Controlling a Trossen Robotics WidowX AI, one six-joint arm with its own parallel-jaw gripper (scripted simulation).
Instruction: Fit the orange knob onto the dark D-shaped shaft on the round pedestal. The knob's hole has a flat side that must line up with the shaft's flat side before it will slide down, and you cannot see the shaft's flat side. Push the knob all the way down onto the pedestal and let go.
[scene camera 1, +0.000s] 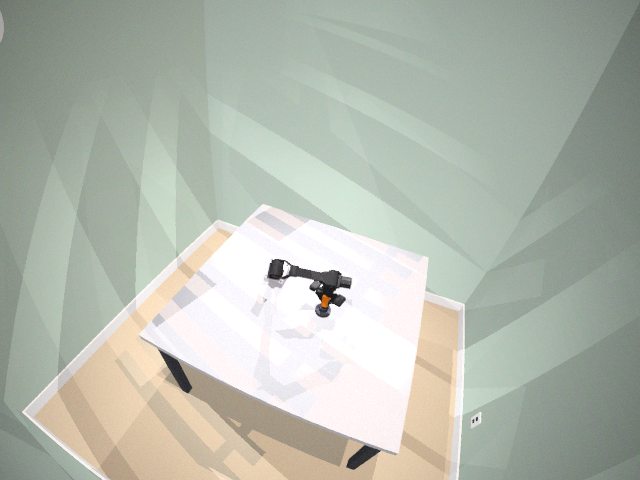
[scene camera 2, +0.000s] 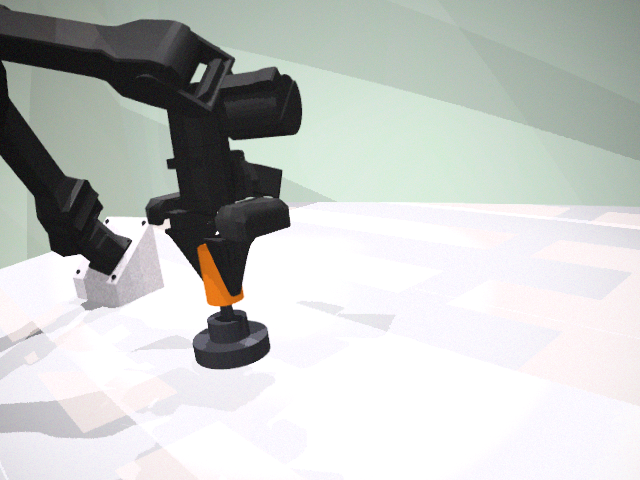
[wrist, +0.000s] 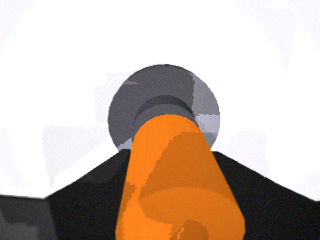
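Gripper (scene camera 2: 223, 291) (wrist: 170, 158), carrying orange knob (scene camera 2: 217, 294) (wrist: 172, 178). Dark round pedestal (scene camera 2: 231, 340) (wrist: 163, 89).
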